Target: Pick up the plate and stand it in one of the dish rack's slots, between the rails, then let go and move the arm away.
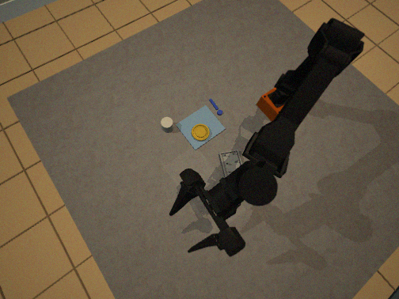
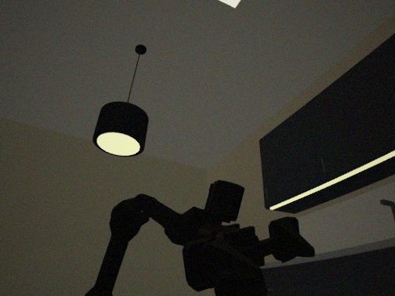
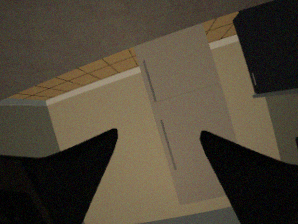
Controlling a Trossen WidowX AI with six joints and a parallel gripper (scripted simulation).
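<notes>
My gripper tip is 26 cm to the left of the yellow plate, 25 cm above it and 21 cm past it. The rest, counted from my gripper tip: grey dish rack: 25 cm behind, 24 cm below, 9 cm to the right; then blue mat: 29 cm to the right, 26 cm below, 22 cm behind; then white cup: 34 cm to the right, 24 cm below, 11 cm behind.
</notes>
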